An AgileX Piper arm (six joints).
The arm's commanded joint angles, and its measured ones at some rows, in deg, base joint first. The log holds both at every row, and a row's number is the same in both.
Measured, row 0:
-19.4 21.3 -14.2 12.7 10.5 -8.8
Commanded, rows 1 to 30:
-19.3 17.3 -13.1 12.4 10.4 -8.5
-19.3 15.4 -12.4 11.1 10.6 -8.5
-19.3 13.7 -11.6 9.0 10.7 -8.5
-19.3 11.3 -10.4 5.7 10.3 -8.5
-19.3 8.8 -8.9 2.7 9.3 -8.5
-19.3 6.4 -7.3 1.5 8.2 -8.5
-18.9 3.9 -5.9 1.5 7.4 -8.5
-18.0 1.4 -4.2 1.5 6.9 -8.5
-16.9 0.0 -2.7 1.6 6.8 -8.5
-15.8 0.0 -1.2 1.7 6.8 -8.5
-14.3 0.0 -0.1 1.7 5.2 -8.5
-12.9 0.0 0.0 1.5 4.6 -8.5
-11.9 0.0 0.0 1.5 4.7 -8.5
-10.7 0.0 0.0 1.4 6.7 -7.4
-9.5 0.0 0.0 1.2 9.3 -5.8
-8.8 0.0 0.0 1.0 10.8 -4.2
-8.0 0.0 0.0 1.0 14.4 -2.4
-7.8 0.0 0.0 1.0 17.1 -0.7
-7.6 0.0 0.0 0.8 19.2 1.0
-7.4 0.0 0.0 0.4 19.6 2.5
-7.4 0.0 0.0 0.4 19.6 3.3
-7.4 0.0 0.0 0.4 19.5 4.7
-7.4 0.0 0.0 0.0 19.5 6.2
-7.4 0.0 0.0 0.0 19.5 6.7
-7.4 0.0 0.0 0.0 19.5 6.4
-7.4 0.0 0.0 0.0 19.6 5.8
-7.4 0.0 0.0 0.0 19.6 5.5
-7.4 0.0 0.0 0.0 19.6 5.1
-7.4 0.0 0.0 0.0 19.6 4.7
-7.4 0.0 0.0 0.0 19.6 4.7
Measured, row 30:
-7.7 0.3 -0.1 0.7 19.5 5.2
